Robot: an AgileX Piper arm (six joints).
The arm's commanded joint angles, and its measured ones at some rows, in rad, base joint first. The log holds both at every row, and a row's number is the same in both.
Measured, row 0:
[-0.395 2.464 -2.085 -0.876 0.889 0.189]
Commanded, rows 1 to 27:
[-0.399 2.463 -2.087 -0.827 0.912 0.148]
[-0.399 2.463 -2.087 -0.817 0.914 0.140]
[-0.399 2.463 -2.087 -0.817 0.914 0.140]
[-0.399 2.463 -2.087 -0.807 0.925 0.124]
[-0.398 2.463 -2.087 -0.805 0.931 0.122]
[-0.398 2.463 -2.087 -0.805 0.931 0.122]
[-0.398 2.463 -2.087 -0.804 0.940 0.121]
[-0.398 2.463 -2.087 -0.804 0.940 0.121]
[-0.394 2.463 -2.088 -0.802 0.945 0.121]
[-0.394 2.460 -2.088 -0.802 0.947 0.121]
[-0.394 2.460 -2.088 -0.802 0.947 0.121]
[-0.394 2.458 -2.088 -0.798 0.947 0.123]
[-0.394 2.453 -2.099 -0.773 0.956 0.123]
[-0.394 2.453 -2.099 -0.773 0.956 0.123]
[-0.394 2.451 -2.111 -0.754 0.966 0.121]
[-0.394 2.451 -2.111 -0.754 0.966 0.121]
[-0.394 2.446 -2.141 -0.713 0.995 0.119]
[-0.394 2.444 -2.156 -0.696 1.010 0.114]
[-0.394 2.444 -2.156 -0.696 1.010 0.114]
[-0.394 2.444 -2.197 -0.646 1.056 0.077]
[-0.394 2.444 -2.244 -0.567 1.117 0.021]
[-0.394 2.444 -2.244 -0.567 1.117 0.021]
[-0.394 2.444 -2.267 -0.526 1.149 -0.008]
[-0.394 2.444 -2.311 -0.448 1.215 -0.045]
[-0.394 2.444 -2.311 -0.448 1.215 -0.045]
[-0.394 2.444 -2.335 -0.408 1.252 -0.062]
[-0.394 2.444 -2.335 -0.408 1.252 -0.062]
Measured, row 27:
[-0.395 2.456 -2.282 -0.516 1.151 0.000]
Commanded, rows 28 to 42:
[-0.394 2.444 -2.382 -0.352 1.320 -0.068]
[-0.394 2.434 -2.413 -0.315 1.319 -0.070]
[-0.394 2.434 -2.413 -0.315 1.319 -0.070]
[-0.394 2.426 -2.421 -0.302 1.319 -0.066]
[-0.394 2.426 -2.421 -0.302 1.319 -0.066]
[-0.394 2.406 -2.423 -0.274 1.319 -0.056]
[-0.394 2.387 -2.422 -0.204 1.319 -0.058]
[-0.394 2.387 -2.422 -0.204 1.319 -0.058]
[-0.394 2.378 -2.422 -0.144 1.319 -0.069]
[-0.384 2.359 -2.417 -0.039 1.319 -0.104]
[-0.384 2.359 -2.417 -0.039 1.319 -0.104]
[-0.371 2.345 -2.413 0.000 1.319 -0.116]
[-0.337 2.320 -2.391 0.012 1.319 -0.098]
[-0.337 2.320 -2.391 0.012 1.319 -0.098]
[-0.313 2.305 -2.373 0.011 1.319 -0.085]
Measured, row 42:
[-0.346 2.335 -2.395 -0.019 1.211 -0.091]
